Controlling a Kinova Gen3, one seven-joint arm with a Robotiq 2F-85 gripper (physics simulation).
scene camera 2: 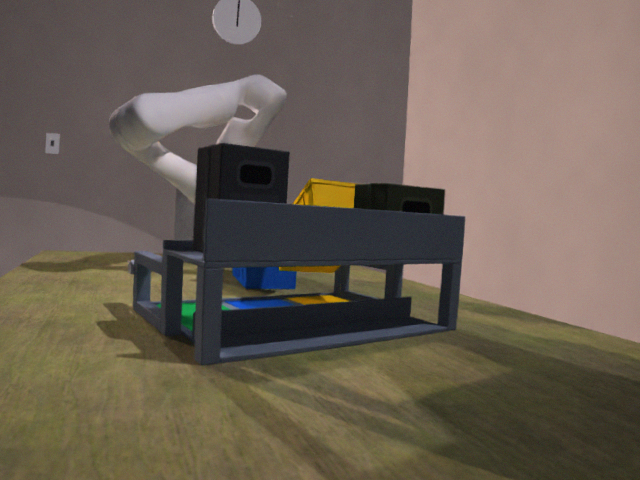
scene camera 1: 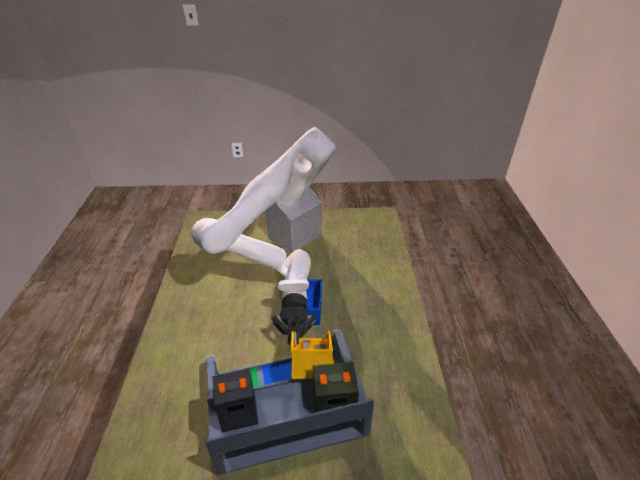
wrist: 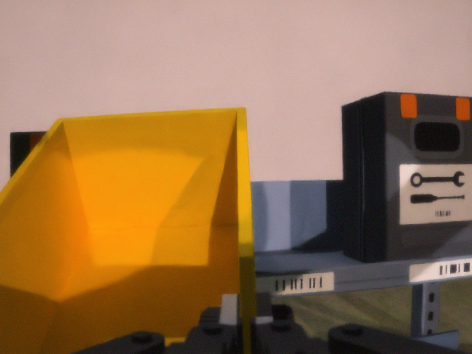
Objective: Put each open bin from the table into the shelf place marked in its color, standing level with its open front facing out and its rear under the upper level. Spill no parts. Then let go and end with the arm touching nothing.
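Frame: origin at the arm's base, x ahead, y left, z up, level; metres.
Seen in the pictures: gripper, fingertip midpoint: (scene camera 1: 293, 345) (wrist: 247, 319); arm's base, origin of the base link: (scene camera 1: 288, 195).
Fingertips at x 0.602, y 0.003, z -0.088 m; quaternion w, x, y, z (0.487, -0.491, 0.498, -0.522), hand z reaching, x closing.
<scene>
Offsets run from my fingertips to a thing's middle. "spot": to the spot under its first point.
My gripper (scene camera 1: 294, 338) (wrist: 247, 319) is shut on the side wall of the yellow bin @(dz +0.011, dx +0.027, dy +0.048 m) (scene camera 1: 312, 361) (scene camera 2: 330, 193) (wrist: 150, 200). The bin is tilted steeply, its open side toward the arm, at the shelf's upper level; its lower end shows below that level in scene camera 2. Small light parts show inside in scene camera 1. The blue bin @(dz -0.077, dx -0.245, dy +0.041 m) (scene camera 1: 315, 294) (scene camera 2: 268, 279) is behind the shelf (scene camera 1: 289, 426) (scene camera 2: 330, 232) (wrist: 372, 280), partly hidden. Green (scene camera 1: 253, 377) (scene camera 2: 188, 312), blue @(spot: dz -0.109, dx +0.008, dy -0.050 m) (scene camera 1: 277, 372) (scene camera 2: 261, 304) and yellow @(spot: dz -0.109, dx -0.014, dy +0.065 m) (scene camera 2: 317, 299) places mark the lower level. A green bin does not show.
A dark green case @(dz +0.034, dx +0.160, dy +0.097 m) (scene camera 1: 334, 384) (scene camera 2: 400, 196) stands on the upper level right against or very near the yellow bin. A black case @(dz +0.047, dx +0.178, dy -0.133 m) (scene camera 1: 235, 403) (scene camera 2: 248, 175) (wrist: 370, 175) stands at the other end. Shelf posts (scene camera 2: 208, 315) (scene camera 2: 448, 294) bound the lower level.
</scene>
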